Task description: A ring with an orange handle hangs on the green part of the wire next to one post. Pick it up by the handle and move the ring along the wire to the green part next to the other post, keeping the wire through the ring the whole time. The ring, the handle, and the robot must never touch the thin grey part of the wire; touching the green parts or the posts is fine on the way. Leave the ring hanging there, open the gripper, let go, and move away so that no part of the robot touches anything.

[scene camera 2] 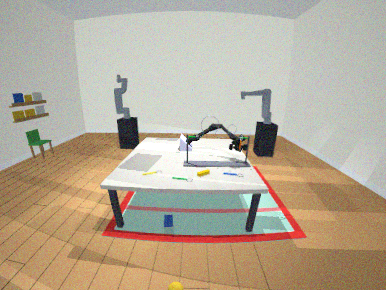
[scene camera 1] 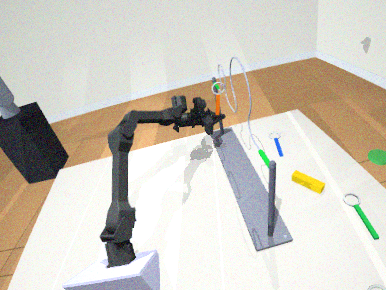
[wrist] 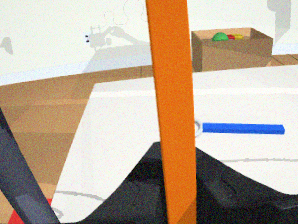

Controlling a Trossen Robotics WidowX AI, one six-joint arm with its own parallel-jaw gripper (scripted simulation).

Labels:
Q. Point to a blue-handled ring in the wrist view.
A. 246,129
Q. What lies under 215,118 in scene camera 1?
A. My gripper.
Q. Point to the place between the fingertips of my gripper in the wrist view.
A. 168,149

